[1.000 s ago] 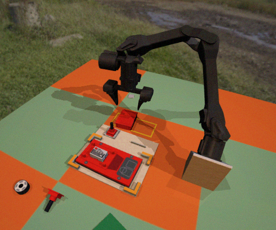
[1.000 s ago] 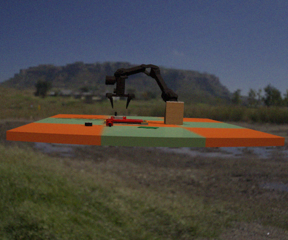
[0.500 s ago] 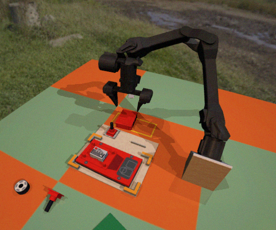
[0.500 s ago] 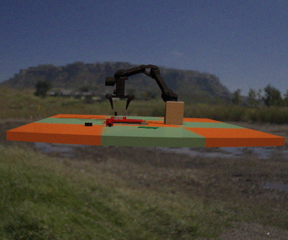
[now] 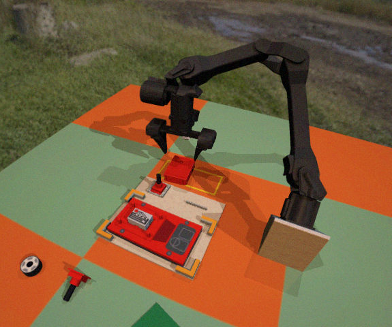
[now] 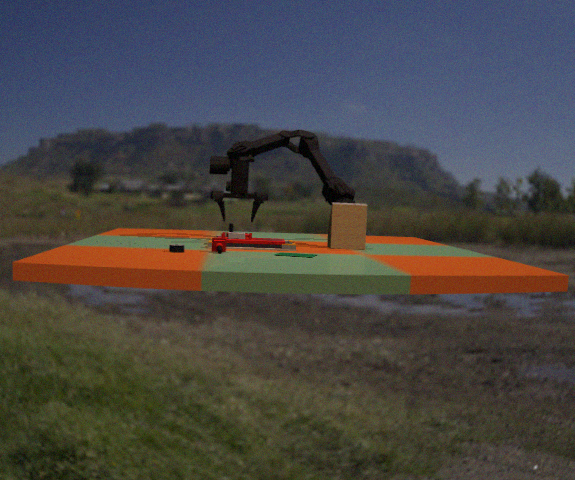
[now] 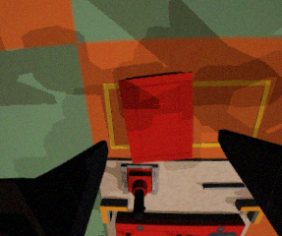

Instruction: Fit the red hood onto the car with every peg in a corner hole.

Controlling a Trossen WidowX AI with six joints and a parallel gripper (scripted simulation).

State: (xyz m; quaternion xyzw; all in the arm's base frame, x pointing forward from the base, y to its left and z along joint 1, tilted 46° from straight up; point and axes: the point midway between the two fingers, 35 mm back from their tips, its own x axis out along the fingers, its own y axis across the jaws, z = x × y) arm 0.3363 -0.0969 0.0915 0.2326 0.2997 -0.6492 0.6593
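Right now the red hood is 50 mm below my gripper tip. Round my gripper tip: white wheel: 420 mm to the left, 160 mm ahead, 50 mm below; then grey engine block: 230 mm to the left, 40 mm below.
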